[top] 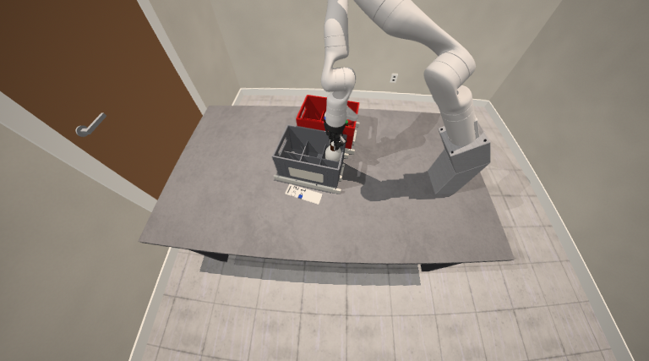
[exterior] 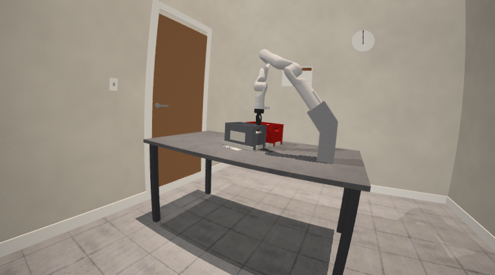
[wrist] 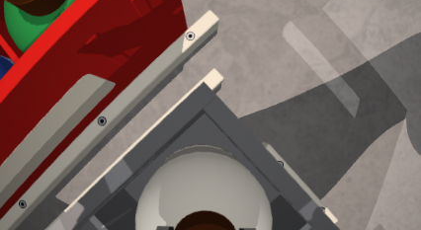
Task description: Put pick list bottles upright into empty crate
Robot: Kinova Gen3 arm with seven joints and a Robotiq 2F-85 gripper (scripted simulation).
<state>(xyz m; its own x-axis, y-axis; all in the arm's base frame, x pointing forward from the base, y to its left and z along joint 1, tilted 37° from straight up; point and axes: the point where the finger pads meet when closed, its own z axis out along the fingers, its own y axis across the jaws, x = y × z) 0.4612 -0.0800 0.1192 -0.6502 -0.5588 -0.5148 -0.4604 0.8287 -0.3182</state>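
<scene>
The red crate is 20 cm to the right of my hand, 7 cm below it and 3 cm ahead of it. The rest, counted from my hand: blue-label bottle 15 cm to the right, 7 cm below, 4 cm ahead; green-label bottle 14 cm to the right, 7 cm below, 5 cm behind; grey crate 10 cm ahead, 7 cm below, 3 cm to the left.
</scene>
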